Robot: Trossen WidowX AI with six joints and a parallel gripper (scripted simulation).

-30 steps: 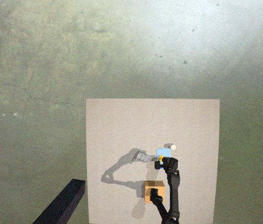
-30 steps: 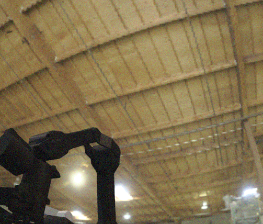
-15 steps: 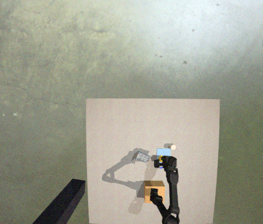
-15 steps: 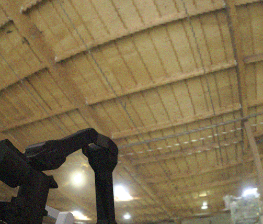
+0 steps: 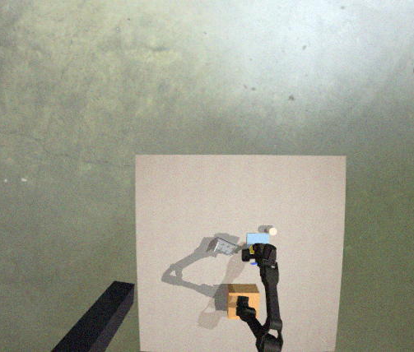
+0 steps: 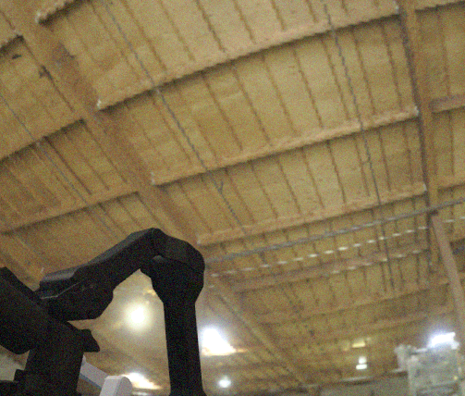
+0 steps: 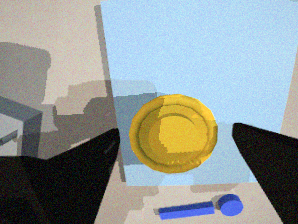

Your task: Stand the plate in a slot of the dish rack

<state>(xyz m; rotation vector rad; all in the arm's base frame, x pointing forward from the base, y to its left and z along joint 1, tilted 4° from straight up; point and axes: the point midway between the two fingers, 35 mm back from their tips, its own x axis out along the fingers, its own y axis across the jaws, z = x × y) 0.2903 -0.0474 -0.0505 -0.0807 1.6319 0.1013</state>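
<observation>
Now: the yellow plate right at my gripper tip. The rest, counted from my gripper tip: blue spoon (9 cm behind, 4 cm to the right, 1 cm below); then light blue mat (2 cm to the right, 2 cm below, 2 cm ahead); then white cup (13 cm ahead, 8 cm to the right, 1 cm above).
</observation>
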